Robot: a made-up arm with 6 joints.
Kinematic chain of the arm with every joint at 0, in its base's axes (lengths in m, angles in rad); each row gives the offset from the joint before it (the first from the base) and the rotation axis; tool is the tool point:
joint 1: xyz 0 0 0.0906 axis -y
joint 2: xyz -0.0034 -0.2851 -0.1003 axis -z
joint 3: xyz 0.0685 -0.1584 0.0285 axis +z
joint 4: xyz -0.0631 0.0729 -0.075 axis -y
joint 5: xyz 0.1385 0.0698 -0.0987 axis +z
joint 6: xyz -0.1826 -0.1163 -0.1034 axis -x
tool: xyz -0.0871 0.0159 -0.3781
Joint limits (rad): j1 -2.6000..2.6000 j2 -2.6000..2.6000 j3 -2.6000..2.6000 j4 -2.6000..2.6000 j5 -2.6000..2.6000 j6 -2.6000..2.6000
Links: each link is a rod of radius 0.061 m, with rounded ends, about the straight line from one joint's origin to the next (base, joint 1, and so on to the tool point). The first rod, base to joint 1, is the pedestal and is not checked.
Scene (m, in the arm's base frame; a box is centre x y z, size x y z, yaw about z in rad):
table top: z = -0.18
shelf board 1: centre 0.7 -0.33 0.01 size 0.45 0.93 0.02 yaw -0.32
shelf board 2: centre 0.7 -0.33 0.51 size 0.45 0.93 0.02 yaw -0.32
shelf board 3: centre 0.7 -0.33 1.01 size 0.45 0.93 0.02 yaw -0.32
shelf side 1: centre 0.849 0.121 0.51 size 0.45 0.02 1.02 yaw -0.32
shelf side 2: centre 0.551 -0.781 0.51 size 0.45 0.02 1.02 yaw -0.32
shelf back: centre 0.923 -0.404 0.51 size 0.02 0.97 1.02 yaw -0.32
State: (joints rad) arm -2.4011 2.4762 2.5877 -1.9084 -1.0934 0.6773
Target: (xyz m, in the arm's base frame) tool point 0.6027 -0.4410 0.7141
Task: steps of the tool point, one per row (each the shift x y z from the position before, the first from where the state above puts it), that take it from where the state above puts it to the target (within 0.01 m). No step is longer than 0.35 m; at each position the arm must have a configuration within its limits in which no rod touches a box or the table.
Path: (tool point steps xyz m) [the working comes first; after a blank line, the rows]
Joints at the target: -2.3316 1.9210 2.6000 -1.5369 -1.2386 0.3638
Straight joint move there: touches shelf board 2.

1: -0.0856 0.0414 0.0230
2: -0.0854 0.0281 -0.0010
3: -0.0786 0.0132 -0.0220
4: -0.0129 -0.1555 0.2533
5: -0.0970 -0.2392 0.1660
6: 0.1039 -0.0222 0.0218
7: 0.1033 -0.0350 0.0001
8: 0.0974 -0.0437 -0.0219

